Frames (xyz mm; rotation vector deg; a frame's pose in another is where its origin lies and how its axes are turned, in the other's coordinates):
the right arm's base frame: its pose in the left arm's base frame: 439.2 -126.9 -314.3 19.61 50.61 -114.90
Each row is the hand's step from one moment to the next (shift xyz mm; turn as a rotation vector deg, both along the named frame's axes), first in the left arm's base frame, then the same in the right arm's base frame.
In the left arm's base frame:
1: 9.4 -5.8 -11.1 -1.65 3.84 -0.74
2: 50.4 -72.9 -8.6 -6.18 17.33 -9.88
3: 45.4 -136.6 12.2 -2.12 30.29 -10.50
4: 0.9 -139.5 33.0 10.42 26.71 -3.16
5: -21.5 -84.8 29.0 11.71 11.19 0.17
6: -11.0 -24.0 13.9 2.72 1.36 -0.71
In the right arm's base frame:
1: 4.3 14.8 -2.9 -1.06 -2.36 -3.37
2: 21.6 70.6 49.7 -1.96 -6.62 -19.71
3: 52.8 79.3 108.6 -11.99 -7.53 -28.84
4: 68.5 34.4 121.1 -20.81 0.67 -19.96
5: 49.3 -1.2 77.9 -13.67 5.62 -6.61
6: 13.6 -7.0 25.6 -2.00 2.08 -1.20

